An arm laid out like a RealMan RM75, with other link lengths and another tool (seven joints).
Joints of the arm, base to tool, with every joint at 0 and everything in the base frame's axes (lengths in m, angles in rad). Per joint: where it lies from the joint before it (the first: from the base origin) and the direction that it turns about. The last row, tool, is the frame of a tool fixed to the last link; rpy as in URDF.
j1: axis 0 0 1 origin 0 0 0.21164
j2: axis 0 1 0 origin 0 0 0
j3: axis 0 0 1 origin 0 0 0.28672
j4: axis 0 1 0 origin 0 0 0
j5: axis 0 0 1 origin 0 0 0.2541
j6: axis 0 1 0 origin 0 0 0
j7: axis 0 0 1 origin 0 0 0.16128
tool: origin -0.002 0.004 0.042 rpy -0.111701 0 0.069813
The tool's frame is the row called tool.
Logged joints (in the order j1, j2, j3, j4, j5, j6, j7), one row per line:
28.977, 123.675, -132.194, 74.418, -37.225, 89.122, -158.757
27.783, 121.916, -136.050, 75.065, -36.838, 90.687, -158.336
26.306, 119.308, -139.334, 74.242, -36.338, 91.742, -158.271
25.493, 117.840, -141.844, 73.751, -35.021, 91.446, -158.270
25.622, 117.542, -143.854, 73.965, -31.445, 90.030, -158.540
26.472, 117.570, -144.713, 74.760, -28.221, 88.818, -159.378
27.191, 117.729, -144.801, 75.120, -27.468, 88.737, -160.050
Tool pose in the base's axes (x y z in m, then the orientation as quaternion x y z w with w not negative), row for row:
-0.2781, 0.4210, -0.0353, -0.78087, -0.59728, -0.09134, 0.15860
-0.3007, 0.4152, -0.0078, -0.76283, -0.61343, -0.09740, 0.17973
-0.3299, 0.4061, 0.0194, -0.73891, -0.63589, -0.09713, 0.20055
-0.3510, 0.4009, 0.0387, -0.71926, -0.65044, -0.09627, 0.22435
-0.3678, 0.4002, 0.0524, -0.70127, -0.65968, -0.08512, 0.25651
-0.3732, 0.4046, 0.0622, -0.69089, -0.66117, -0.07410, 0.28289
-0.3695, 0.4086, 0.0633, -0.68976, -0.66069, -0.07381, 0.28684
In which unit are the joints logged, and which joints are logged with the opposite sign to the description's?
The joints are logged in degrees. Opposite sign: j1, j2, j4.
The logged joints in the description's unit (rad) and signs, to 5 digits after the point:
-0.50574, -2.15854, -2.30722, -1.29884, -0.64970, 1.55547, -2.77083
-0.48490, -2.12784, -2.37452, -1.31013, -0.64294, 1.58279, -2.76348
-0.45913, -2.08232, -2.43184, -1.29577, -0.63422, 1.60120, -2.76235
-0.44494, -2.05670, -2.47564, -1.28720, -0.61123, 1.59603, -2.76233
-0.44719, -2.05149, -2.51073, -1.29093, -0.54882, 1.57132, -2.76704
-0.46202, -2.05198, -2.52572, -1.30481, -0.49255, 1.55017, -2.78167
-0.47457, -2.05476, -2.52725, -1.31109, -0.47941, 1.54875, -2.79340

